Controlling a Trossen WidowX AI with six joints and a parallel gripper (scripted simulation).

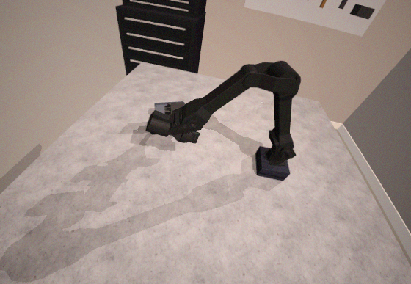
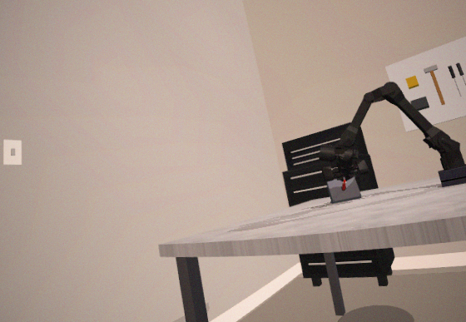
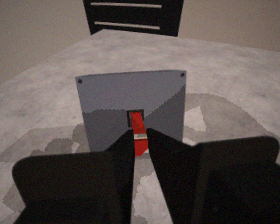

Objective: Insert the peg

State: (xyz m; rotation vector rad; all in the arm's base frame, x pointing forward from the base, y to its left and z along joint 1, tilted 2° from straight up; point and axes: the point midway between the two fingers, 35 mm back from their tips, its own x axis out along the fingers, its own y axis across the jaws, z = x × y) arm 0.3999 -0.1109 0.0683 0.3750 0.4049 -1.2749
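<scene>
Right now the grey sloped panel is 2 cm ahead of my gripper tip, 7 cm to the right of it and 5 cm below it. Also, from my gripper tip: red peg (1 cm to the right, 1 cm below).
</scene>
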